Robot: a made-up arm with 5 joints.
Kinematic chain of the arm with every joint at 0, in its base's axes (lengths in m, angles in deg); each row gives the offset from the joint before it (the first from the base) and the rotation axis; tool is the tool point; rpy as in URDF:
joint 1: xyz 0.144 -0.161 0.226 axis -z
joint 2: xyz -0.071 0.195 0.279 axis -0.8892 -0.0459 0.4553
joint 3: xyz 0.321 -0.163 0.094 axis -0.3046 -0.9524 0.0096
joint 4: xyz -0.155 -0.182 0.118 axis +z
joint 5: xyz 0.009 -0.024 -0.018 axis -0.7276 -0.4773 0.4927
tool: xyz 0.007 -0.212 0.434 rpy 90 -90 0
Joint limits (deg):
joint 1: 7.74..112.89
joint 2: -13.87..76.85
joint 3: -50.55..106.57
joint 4: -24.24..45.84
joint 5: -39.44..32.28
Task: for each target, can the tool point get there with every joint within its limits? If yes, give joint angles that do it. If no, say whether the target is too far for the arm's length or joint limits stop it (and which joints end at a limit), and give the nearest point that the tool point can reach.
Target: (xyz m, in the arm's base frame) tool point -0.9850 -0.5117 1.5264
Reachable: no: too far | nearest point -0.4425 -0.3925 1.0946 | short by 0.703 m
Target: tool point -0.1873 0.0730 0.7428
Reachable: yes | joints 56.08 -1.84 73.00 19.60 15.03
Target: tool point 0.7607 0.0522 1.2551
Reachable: yes | joints 28.86 65.59 -13.00 21.92 -24.14
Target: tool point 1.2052 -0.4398 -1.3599
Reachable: no: too far | nearest point 0.2796 0.1486 0.2255 | short by 1.928 m
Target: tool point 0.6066 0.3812 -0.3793
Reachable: no: joint limits stop it (at a limit: joint 1, joint 2, joint 3, joint 4, joint 5) | nearest point 0.2796 0.1486 0.2255 | short by 0.726 m
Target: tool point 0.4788 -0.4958 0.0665
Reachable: no: joint limits stop it (at a limit: joint 1, joint 2, joint 3, joint 4, joint 5) | nearest point 0.5692 -0.7772 0.4425 | short by 0.478 m
